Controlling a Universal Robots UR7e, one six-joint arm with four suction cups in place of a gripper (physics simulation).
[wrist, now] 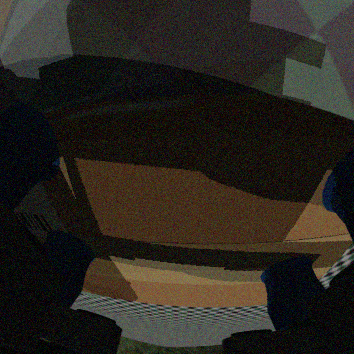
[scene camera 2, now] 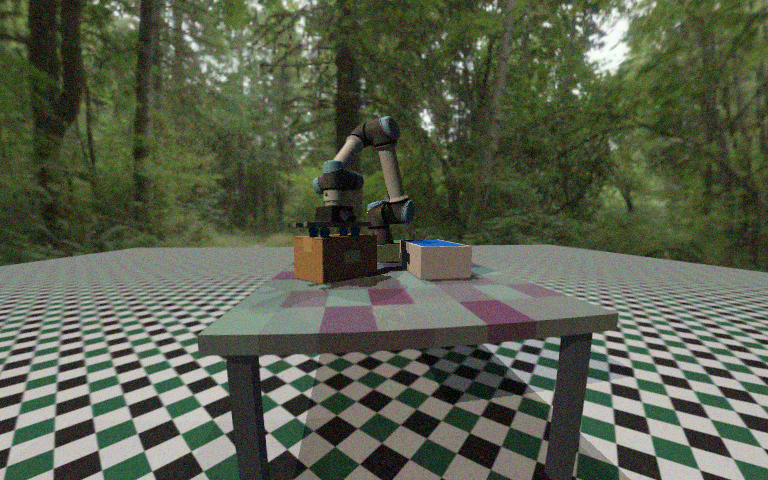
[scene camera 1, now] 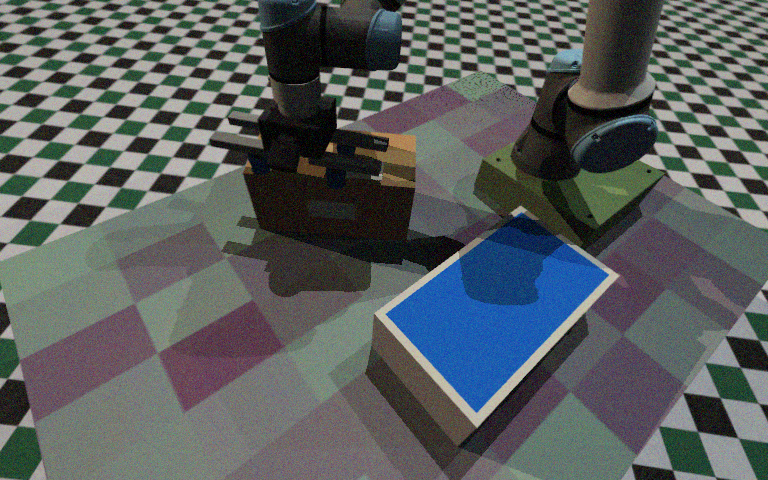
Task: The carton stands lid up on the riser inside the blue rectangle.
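Seen in the pictures: hand at its tool point: [wrist: 186, 211] [scene camera 2: 335, 239] [scene camera 1: 305, 167]; arm's base at its link origin: [scene camera 2: 380, 243] [scene camera 1: 545, 159].
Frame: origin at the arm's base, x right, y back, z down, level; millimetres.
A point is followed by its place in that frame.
Observation:
The brown carton [scene camera 1: 334, 210] @(y -444, x 220, z 9 mm) [scene camera 2: 334, 257] @(y -511, x 300, z 1 mm) [wrist: 182, 207] @(y -457, x 283, z -69 mm) stands lid up on the table, to the left of the riser. My suction gripper [scene camera 1: 301, 152] @(y -448, x 292, z -58 mm) [scene camera 2: 333, 230] @(y -448, x 292, z -58 mm) sits on its lid with the blue cups pressed onto the top flaps. One cup [wrist: 291, 291] shows at the lower right of the wrist view. The carton's base rests on the table top. The beige riser [scene camera 1: 415, 371] @(y -577, x -99, z 0 mm) [scene camera 2: 439, 264] @(y -574, x -75, z 31 mm) stands apart, to the right and nearer the front. Its blue rectangle [scene camera 1: 496, 310] @(y -432, x -133, z -35 mm) [scene camera 2: 434, 243] @(y -443, x -117, z -35 mm) is bare, with only the arm's shadow on it.
The arm's base [scene camera 1: 573, 143] @(y -160, x -65, z -164 mm) stands on a green mount plate [scene camera 1: 515, 186] @(y -113, x 5, z 13 mm) just behind the riser. The table [scene camera 2: 382, 329] @(y -977, x 251, z 86 mm) has a patchwork top in green and purple. Its far edge runs just behind the carton, with checkered floor beyond.

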